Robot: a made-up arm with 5 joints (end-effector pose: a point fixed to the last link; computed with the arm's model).
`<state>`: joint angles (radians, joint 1 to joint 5).
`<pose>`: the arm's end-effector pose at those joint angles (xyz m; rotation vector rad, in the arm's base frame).
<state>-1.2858 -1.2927 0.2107 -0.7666 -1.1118</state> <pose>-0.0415 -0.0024 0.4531 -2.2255 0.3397 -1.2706</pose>
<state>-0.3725 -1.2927 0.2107 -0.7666 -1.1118</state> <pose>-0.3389 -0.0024 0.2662 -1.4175 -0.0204 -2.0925</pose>
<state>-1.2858 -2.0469 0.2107 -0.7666 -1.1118</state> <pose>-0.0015 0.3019 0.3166 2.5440 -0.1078 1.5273</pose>
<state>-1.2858 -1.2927 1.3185 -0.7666 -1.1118</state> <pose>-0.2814 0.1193 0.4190 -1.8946 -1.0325 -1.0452</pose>
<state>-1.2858 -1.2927 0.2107 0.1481 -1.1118</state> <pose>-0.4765 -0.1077 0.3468 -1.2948 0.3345 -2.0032</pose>
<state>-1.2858 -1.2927 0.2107 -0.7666 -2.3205</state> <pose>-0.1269 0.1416 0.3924 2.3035 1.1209 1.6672</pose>
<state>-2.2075 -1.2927 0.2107 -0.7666 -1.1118</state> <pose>0.2905 -0.0024 0.3295 -2.6747 0.6614 -0.1551</pose>
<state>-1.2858 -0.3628 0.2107 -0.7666 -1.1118</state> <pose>0.0038 -0.3784 0.2985 -1.4422 0.4793 -0.7541</pose>
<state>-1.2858 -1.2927 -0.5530 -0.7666 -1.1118</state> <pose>0.0006 -0.1851 0.4111 -2.1263 1.3624 -1.2426</pose>
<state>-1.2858 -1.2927 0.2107 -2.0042 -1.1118</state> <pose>0.3212 0.1972 0.0129 -2.9688 0.2444 0.2337</pose>
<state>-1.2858 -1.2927 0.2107 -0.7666 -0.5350</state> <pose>-0.0293 -0.0812 0.4132 -1.9187 0.9030 -0.9496</pose>
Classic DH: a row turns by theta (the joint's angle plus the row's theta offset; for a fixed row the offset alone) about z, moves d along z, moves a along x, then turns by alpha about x. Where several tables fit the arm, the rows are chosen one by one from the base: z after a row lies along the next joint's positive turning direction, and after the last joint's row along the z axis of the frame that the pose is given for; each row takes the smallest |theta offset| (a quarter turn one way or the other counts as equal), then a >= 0, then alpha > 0; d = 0 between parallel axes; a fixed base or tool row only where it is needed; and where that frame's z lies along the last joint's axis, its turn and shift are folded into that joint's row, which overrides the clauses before.
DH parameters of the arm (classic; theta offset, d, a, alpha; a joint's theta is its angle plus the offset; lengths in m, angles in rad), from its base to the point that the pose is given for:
base (fixed): 0 0.057 0 1.5708
joint 1: 0 0.0298 0.0635 -1.5708
joint 2: 0 -0.1507 -0.0207 1.5708
joint 3: -1.5708 -0.0103 0.0332 -1.5708
joint 4: -1.5708 -0.0818 0.3534 1.5708
joint 5: 1.1154 0 0.1567 0
tool (fixed): 0.4554 -0.1055 0 0

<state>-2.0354 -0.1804 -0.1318 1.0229 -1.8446</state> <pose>-0.4447 -0.1237 0.5346 1.4442 -1.6993 1.8794</pose>
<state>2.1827 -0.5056 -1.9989 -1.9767 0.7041</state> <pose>0.1187 -0.1039 0.4764 -1.5695 0.2100 0.5407</pose>
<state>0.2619 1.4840 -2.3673 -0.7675 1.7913</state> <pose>0.3003 -0.0149 -0.0082 0.1381 -2.4769 -0.8763</pose>
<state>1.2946 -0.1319 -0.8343 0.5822 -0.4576</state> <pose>0.3286 -0.3185 -0.3199 0.7804 -0.3014 -0.3593</pose>
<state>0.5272 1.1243 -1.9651 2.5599 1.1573</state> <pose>-0.1273 -0.0108 -0.1948 1.2034 0.0336 -0.0885</pose>
